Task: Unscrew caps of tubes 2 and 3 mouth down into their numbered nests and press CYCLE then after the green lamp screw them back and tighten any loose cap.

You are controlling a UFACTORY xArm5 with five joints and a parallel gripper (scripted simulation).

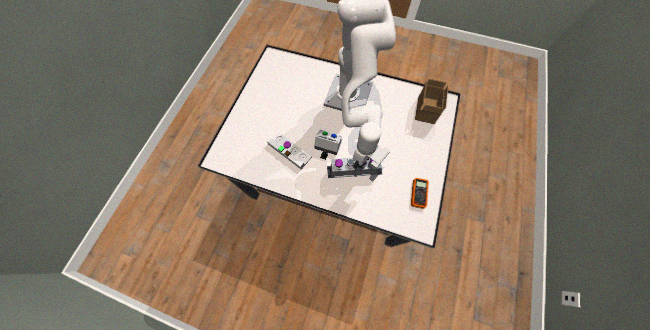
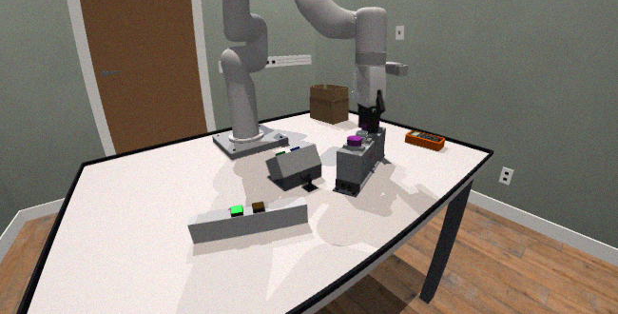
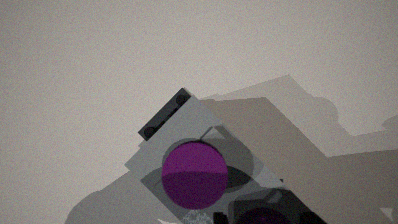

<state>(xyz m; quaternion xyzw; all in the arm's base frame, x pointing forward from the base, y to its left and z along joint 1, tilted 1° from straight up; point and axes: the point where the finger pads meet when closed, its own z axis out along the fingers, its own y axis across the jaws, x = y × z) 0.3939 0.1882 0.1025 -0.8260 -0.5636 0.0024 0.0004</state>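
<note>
The purple cap is 10 mm below my hand. Also, from my hand: key housing (190 mm to the right, 80 mm behind, 70 mm below); blue key (170 mm to the right, 100 mm behind, 60 mm below); grey decapping station (130 mm below, 20 mm to the right, 10 mm ahead).
</note>
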